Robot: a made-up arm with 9 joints. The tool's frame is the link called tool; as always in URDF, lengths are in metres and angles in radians. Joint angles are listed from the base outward.
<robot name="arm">
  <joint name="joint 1" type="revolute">
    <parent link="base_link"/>
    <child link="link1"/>
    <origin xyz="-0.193 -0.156 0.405"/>
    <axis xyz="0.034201 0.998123 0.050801"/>
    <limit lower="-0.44" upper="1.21"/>
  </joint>
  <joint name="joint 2" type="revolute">
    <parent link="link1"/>
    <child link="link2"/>
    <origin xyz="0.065 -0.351 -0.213"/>
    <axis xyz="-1 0 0"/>
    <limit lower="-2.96" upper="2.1"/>
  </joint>
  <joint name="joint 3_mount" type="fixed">
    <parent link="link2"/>
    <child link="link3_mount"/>
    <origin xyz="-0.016 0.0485 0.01"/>
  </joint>
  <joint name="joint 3" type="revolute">
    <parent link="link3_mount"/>
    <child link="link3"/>
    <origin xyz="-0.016 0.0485 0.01"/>
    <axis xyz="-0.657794 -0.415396 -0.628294"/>
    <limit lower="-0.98" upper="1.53"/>
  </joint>
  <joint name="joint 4" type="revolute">
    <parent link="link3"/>
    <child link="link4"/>
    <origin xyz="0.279 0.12 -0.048"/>
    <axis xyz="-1 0 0"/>
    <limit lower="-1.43" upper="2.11"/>
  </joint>
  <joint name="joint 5" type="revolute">
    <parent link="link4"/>
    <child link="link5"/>
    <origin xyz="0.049 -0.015 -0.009"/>
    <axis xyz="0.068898 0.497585 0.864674"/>
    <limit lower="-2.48" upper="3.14"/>
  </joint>
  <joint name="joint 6" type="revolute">
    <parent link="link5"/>
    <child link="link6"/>
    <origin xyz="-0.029 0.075 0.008"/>
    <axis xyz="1 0 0"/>
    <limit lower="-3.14" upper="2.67"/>
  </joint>
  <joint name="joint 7" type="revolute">
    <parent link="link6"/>
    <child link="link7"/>
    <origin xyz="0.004 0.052 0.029"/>
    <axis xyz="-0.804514 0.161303 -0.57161"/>
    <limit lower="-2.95" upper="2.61"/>
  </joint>
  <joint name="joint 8" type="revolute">
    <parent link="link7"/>
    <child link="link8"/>
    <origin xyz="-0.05 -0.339 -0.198"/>
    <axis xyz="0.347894 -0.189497 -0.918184"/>
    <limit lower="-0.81" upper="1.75"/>
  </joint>
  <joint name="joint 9" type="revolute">
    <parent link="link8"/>
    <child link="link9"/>
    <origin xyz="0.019 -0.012 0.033"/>
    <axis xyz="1 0 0"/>
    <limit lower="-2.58" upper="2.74"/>
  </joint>
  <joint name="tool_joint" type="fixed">
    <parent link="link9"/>
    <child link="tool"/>
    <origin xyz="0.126 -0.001 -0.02" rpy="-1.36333 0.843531 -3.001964"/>
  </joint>
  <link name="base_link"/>
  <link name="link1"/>
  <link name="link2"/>
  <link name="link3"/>
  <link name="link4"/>
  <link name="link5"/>
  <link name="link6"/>
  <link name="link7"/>
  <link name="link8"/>
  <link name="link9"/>
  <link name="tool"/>
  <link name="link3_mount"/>
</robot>
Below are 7 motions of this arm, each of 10 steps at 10 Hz.
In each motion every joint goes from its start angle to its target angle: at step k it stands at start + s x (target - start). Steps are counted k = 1, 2, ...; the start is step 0. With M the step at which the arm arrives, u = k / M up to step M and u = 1 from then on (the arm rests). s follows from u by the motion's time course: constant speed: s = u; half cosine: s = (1 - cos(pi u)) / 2; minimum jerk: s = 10 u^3 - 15 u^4 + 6 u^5.
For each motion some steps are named. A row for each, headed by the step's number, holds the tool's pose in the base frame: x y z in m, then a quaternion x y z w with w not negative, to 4 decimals.
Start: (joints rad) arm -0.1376 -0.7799 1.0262 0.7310 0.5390 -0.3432 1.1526 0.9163 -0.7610
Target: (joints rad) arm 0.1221 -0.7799 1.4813 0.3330 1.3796 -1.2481 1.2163 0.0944 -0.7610
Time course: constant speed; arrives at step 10
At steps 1, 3, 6, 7, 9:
1: 0.0816 -0.4367 0.7681 -0.0561 0.6281 0.7743 0.0533
3: 0.1524 -0.4454 0.7517 -0.0615 -0.6306 -0.7724 0.0439
6: 0.2167 -0.4484 0.7031 -0.2106 -0.6306 -0.7248 0.1808
7: 0.2260 -0.4472 0.6848 -0.2515 -0.6315 -0.6989 0.2224
9: 0.2272 -0.4437 0.6500 -0.3191 -0.6370 -0.6356 0.2974

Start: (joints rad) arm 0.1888 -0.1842 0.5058 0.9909 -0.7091 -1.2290 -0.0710 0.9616 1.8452
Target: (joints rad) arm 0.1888 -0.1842 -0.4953 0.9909 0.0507 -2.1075 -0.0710 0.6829 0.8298
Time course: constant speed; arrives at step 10
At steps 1, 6, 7, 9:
1: 0.0626 -0.1293 0.4275 0.4207 0.1576 -0.5199 0.7265
6: 0.1584 -0.0142 0.4509 0.2275 0.1585 -0.6904 0.6682
7: 0.1579 0.0158 0.4517 0.1747 0.1460 -0.6945 0.6825
9: 0.1311 0.0766 0.4590 0.0789 0.1039 -0.6680 0.7326

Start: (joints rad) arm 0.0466 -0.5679 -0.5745 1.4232 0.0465 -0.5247 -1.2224 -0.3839 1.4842
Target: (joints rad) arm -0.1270 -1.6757 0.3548 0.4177 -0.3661 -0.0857 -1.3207 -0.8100 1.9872
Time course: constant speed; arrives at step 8
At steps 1, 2, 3, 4, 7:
1: 0.2921 -0.1701 0.0997 -0.2885 0.9555 -0.0114 0.0602
2: 0.3105 -0.1654 0.1375 -0.2566 0.9573 0.1135 0.0698
3: 0.3319 -0.1661 0.1812 -0.2261 0.9411 0.2363 0.0863
4: 0.3557 -0.1752 0.2289 -0.1964 0.9080 0.3536 0.1091
7: 0.4348 -0.2678 0.3620 -0.1016 0.7297 0.6446 0.2043

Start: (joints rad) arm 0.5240 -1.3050 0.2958 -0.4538 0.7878 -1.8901 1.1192 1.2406 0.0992
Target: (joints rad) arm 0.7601 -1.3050 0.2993 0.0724 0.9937 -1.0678 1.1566 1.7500 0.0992
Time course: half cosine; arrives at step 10
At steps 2, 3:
2: -0.1660 -0.7694 0.5191 0.7621 -0.0360 -0.6264 0.1599
3: -0.1514 -0.7942 0.5052 0.7708 -0.0078 -0.6192 0.1498

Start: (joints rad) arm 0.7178 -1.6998 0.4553 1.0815 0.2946 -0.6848 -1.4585 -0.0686 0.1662
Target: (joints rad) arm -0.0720 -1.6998 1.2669 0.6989 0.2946 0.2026 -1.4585 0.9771 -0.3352
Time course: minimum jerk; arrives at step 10
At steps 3, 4, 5, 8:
3: -0.0408 -0.3108 -0.2671 -0.0962 -0.9746 0.1634 0.1196
4: 0.0203 -0.3200 -0.2817 -0.1825 -0.9499 0.1987 0.1578
5: 0.0987 -0.3354 -0.2884 -0.2762 -0.9126 0.2190 0.2071
8: 0.3151 -0.3875 -0.2369 -0.4414 -0.8193 0.1607 0.3287

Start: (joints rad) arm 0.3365 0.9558 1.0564 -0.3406 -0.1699 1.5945 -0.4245 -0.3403 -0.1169
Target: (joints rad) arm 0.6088 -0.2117 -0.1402 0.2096 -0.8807 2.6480 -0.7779 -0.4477 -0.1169
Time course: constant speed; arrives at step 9
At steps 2, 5, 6, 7, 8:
2: 0.3812 -0.2873 -0.1056 0.3856 0.6819 -0.1028 0.6130
5: 0.3348 -0.1548 -0.0475 0.5977 0.6576 0.1658 0.4276
6: 0.3239 -0.1329 0.0042 0.6591 0.6098 0.2495 0.3626
7: 0.3152 -0.1287 0.0655 0.7135 0.5431 0.3273 0.2981
8: 0.3076 -0.1442 0.1311 0.7591 0.4585 0.3976 0.2354

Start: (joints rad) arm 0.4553 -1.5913 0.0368 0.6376 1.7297 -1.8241 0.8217 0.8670 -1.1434
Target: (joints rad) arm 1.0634 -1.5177 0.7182 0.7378 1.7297 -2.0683 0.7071 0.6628 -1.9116
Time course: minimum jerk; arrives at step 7
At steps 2, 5, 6, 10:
2: 0.2410 -0.8815 0.4866 0.5689 -0.1314 -0.7138 0.3868
5: 0.3024 -0.6896 0.2801 0.1652 -0.3954 -0.7055 0.5644
6: 0.2953 -0.6551 0.2308 0.1130 -0.4292 -0.6648 0.6009
10: 0.2931 -0.6486 0.2211 0.1040 -0.4351 -0.6560 0.6079

